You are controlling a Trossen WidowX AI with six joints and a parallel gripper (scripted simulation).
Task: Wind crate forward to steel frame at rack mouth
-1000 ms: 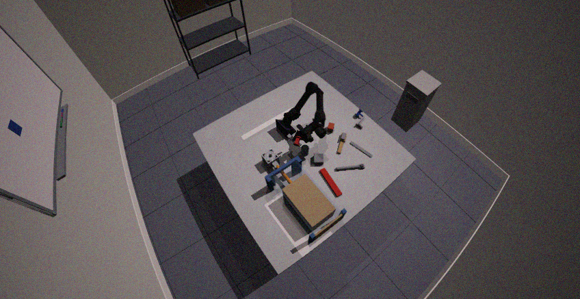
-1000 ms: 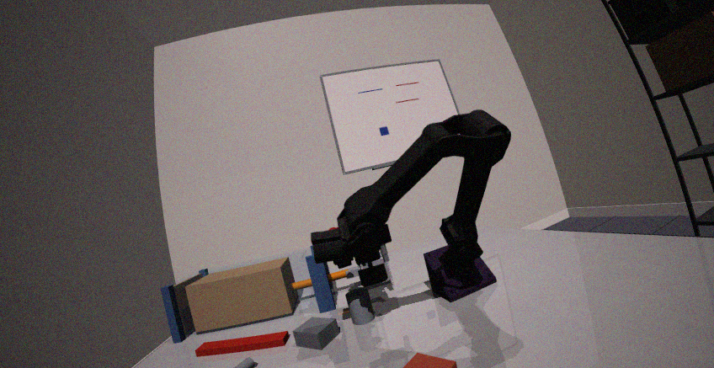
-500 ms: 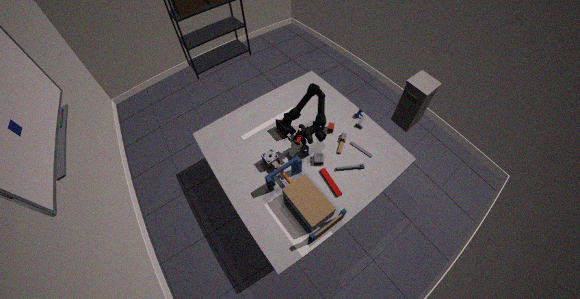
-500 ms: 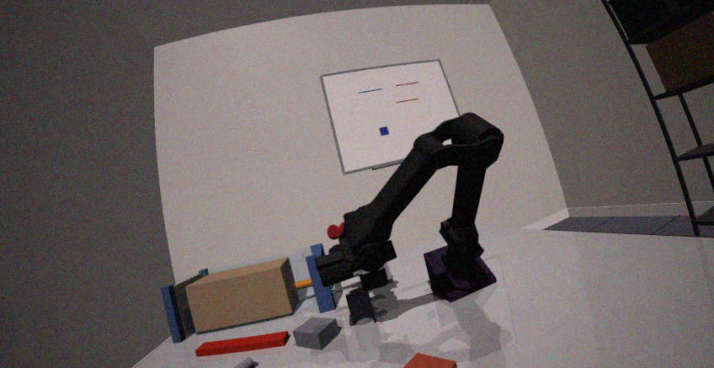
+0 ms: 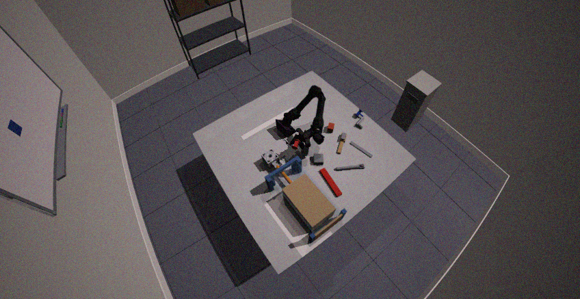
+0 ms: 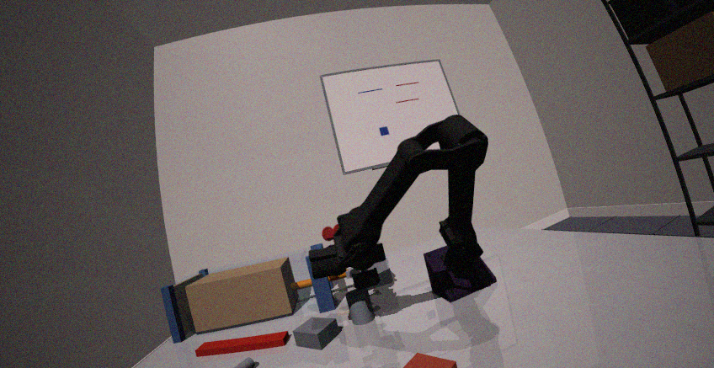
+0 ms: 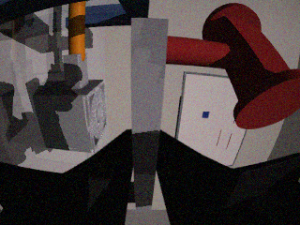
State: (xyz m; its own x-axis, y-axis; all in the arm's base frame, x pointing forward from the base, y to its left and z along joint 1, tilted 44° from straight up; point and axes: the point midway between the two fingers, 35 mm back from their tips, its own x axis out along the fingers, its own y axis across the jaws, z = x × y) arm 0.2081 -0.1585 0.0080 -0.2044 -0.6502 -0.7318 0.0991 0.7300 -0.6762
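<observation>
Right now the blue frame is 9 cm ahead of my gripper tip, 15 cm to the right of it and 5 cm below it. From my gripper tip the other things lie so: grey block 17 cm ahead, 12 cm to the left, 14 cm below; then grey winch 9 cm behind, 14 cm to the right, 13 cm below; then winch handle with red knob 2 cm ahead, 1 cm to the left, 1 cm above.
</observation>
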